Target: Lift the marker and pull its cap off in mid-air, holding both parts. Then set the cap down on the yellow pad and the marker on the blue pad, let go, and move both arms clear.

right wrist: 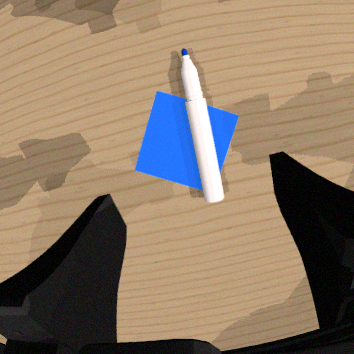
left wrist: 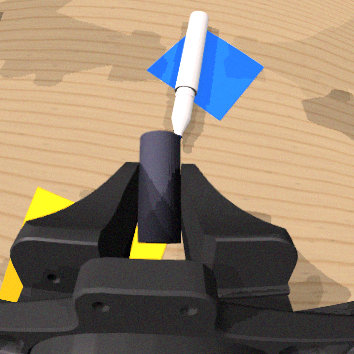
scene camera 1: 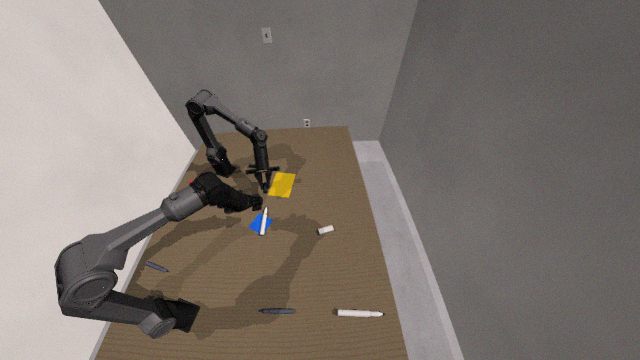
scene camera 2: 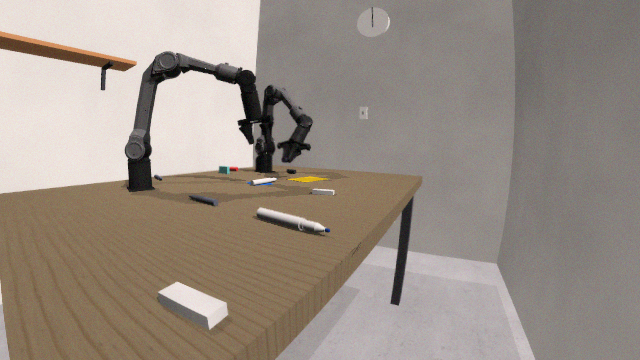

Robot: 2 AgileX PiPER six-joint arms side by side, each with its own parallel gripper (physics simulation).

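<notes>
The uncapped white marker (scene camera 1: 263, 223) (scene camera 2: 262, 181) (left wrist: 194, 55) (right wrist: 204, 142) lies across the blue pad (scene camera 1: 254, 224) (left wrist: 225, 70) (right wrist: 165, 135), its blue tip beyond the pad's edge. My left gripper (scene camera 1: 265, 190) (scene camera 2: 287, 160) (left wrist: 159, 181) is shut on the dark navy cap (left wrist: 160, 187) and holds it above the table, near the left edge of the yellow pad (scene camera 1: 283, 185) (scene camera 2: 307, 179) (left wrist: 45, 205) in scene camera 1. My right gripper (scene camera 1: 258, 202) (scene camera 2: 247, 142) (right wrist: 192, 193) is open and empty, raised above the table near the marker.
A second white marker (scene camera 1: 360, 313) (scene camera 2: 290, 220), dark pens (scene camera 1: 277, 311) (scene camera 1: 157, 266) and white blocks (scene camera 1: 325, 229) (scene camera 2: 192, 305) lie on the table. A teal block (scene camera 2: 224, 170), a red object (scene camera 2: 233, 169) and a small black object (scene camera 2: 291, 171) lie near the arms. The two grippers are close together.
</notes>
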